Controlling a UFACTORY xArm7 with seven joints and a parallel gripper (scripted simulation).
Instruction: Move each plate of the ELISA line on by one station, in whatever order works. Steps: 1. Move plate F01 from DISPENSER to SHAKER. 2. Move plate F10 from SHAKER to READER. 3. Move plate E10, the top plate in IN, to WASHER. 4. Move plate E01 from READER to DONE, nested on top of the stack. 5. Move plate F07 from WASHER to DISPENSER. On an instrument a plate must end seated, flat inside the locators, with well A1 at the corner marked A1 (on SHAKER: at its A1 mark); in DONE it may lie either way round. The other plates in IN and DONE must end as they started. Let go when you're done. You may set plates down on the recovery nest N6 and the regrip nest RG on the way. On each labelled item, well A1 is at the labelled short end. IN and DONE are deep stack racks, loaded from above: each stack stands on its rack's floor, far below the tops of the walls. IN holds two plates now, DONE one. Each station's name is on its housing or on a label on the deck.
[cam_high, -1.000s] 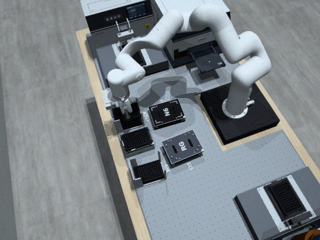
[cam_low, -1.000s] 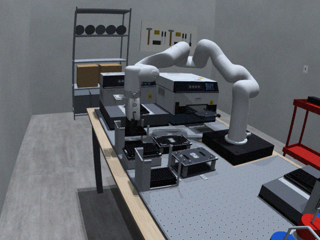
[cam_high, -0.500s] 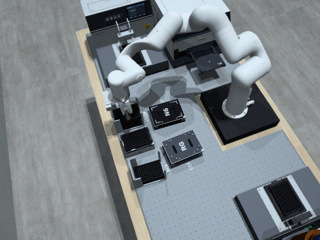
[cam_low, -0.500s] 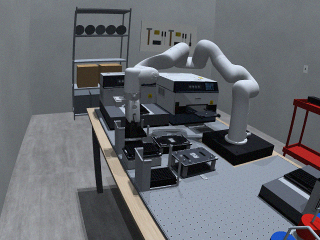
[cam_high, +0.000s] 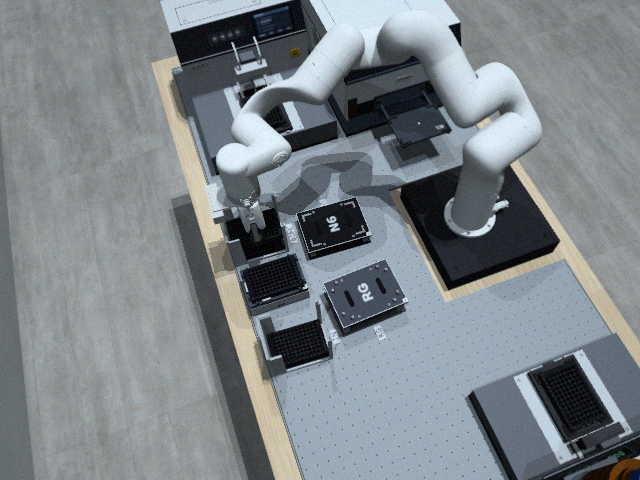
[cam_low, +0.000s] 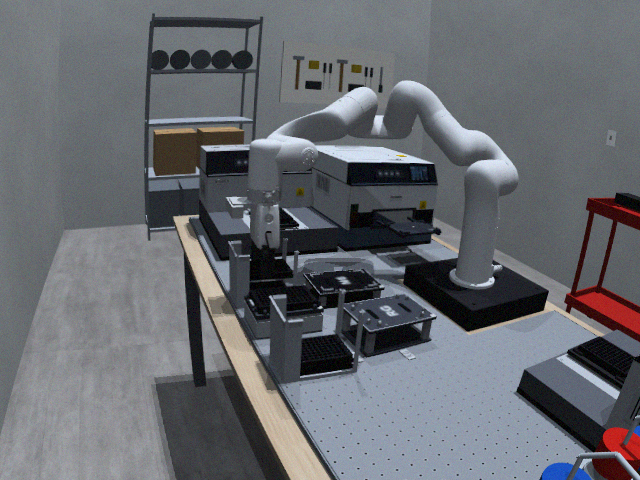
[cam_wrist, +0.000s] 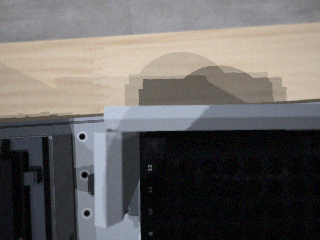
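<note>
Now: hand 9 cm past the done label and 8 cm above it. Also, from my hand: regrip nest RG: 25 cm to the left, 20 cm behind, 3 cm below; then recovery nest N6: 19 cm behind, 5 cm below, 4 cm to the left.
</note>
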